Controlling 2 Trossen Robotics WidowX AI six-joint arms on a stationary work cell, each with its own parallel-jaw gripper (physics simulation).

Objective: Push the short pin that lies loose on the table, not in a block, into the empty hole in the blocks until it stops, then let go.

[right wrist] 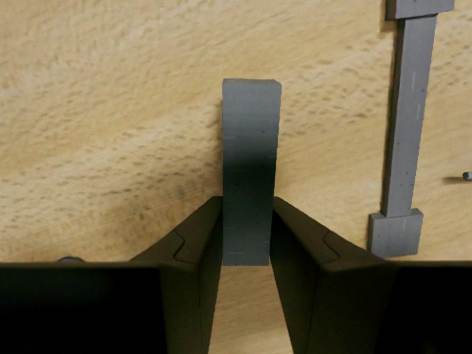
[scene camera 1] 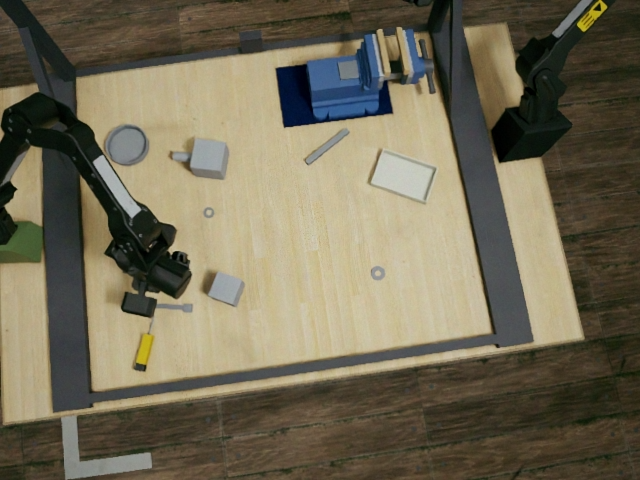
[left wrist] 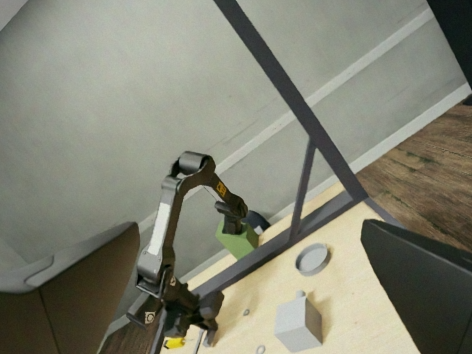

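Where they show: left gripper, between the fingertips: (left wrist: 250, 231); right gripper, between the fingertips: (right wrist: 244, 207) (left wrist: 214, 330); left arm's base, origin of its link: (scene camera 1: 537, 116); right arm's base, origin of its link: (left wrist: 232, 229).
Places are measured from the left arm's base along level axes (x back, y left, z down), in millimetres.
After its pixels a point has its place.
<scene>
My right gripper (left wrist: 214, 330) {x -822, y 169, z 124 mm} (right wrist: 244, 207) {x -822, y 169, z 124 mm} is shut on the short grey pin (right wrist: 251, 130) {x -791, y 182, z 109 mm}, a square bar whose far end extends past the fingertips above the table. In scene camera 1 the pin and fingertips are hidden under the wrist at lower left. A grey block (scene camera 1: 208, 158) {x -680, y -52, z 78 mm} (left wrist: 298, 325) {x -647, y -72, z 78 mm} with a stub stands at upper left in scene camera 1. A smaller grey block (scene camera 1: 226, 288) {x -680, y 229, z 78 mm} stands right of the right wrist. No hole opening can be made out in either block. My left gripper is open and empty, raised away from the table.
A grey flat-ended bar (scene camera 1: 175, 307) {x -798, y 241, z 132 mm} (right wrist: 410, 120) {x -815, y 237, z 133 mm} and a yellow screwdriver (scene camera 1: 144, 351) {x -869, y 322, z 119 mm} lie near the right gripper. A round dish (scene camera 1: 127, 145) {x -864, y -139, z 135 mm}, washers (scene camera 1: 208, 212) {x -708, y 52, z 135 mm} (scene camera 1: 377, 273) {x -373, y 245, z 134 mm}, a long grey bar (scene camera 1: 327, 146) {x -423, y -55, z 126 mm}, a white tray (scene camera 1: 403, 175) {x -269, y 37, z 135 mm} and a blue vise (scene camera 1: 341, 85) {x -376, y -159, z 53 mm} are elsewhere.
</scene>
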